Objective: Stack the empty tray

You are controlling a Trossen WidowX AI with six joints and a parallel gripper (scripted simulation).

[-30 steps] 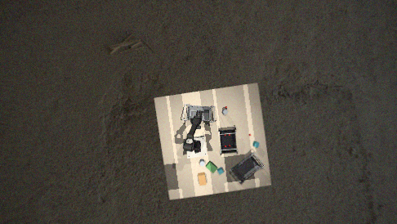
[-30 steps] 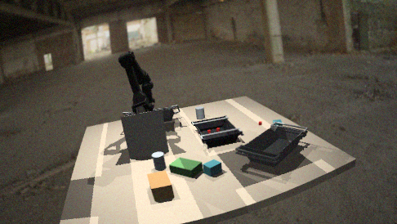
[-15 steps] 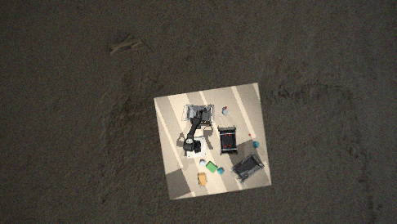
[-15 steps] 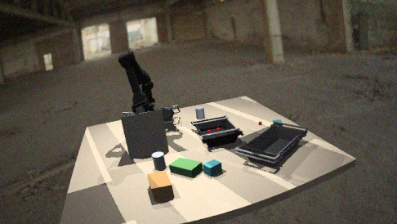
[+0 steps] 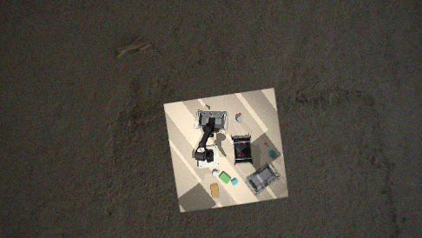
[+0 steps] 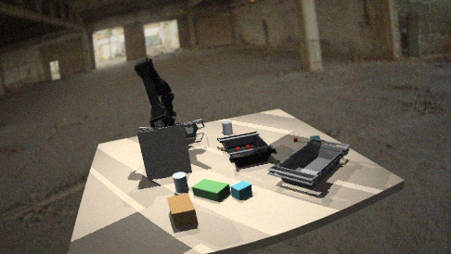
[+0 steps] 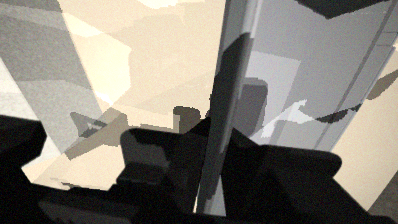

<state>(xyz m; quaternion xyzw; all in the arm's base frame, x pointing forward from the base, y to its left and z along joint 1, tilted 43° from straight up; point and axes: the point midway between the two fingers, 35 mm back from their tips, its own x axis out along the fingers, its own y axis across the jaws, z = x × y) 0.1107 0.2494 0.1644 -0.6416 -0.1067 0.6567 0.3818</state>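
Now: the light grey tray 8 cm to the left of my gripper tip, 3 cm ahead of it and 1 cm below it. Round my gripper tip: small red cube: 55 cm ahead, 37 cm to the right, 7 cm below; green block: 60 cm to the right, 6 cm below, 2 cm behind; orange block: 71 cm to the right, 17 cm behind, 5 cm below.
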